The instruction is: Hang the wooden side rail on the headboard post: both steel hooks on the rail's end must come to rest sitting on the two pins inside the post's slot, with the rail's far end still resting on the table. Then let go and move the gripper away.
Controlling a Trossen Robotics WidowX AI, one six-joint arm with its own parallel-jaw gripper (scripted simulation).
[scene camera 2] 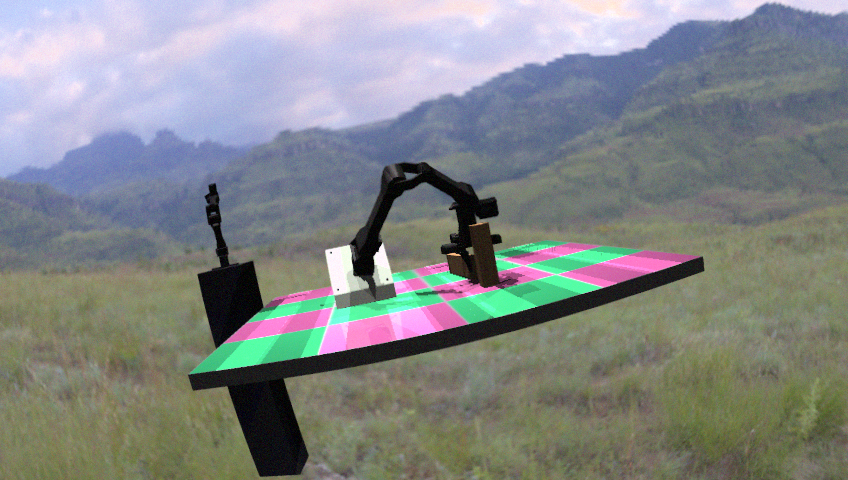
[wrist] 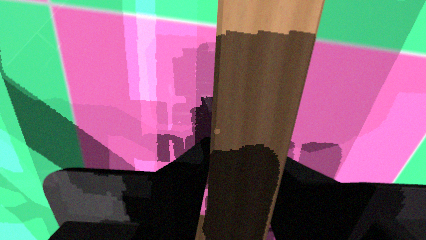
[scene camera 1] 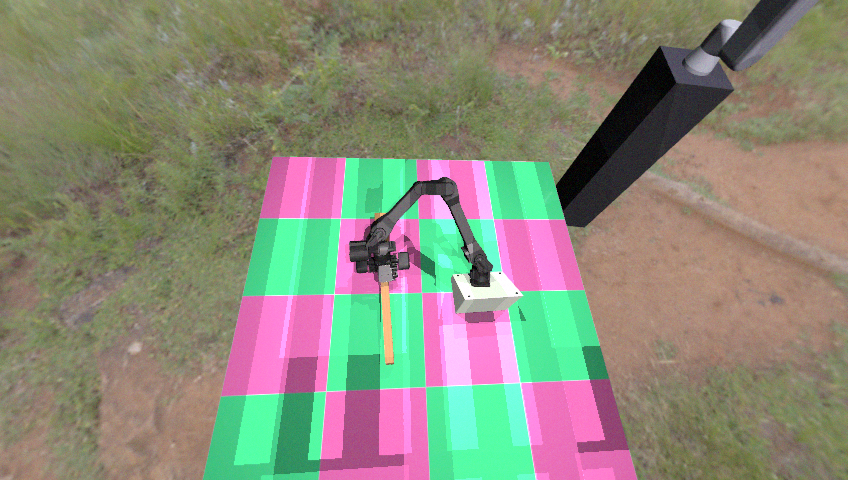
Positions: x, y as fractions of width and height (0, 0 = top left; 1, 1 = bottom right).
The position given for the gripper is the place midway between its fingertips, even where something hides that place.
In view: the gripper (scene camera 1: 0.45, 0.56) and a wooden side rail (wrist: 0.61, 0.26).
The gripper shows as well in the wrist view (wrist: 0.54, 0.60).
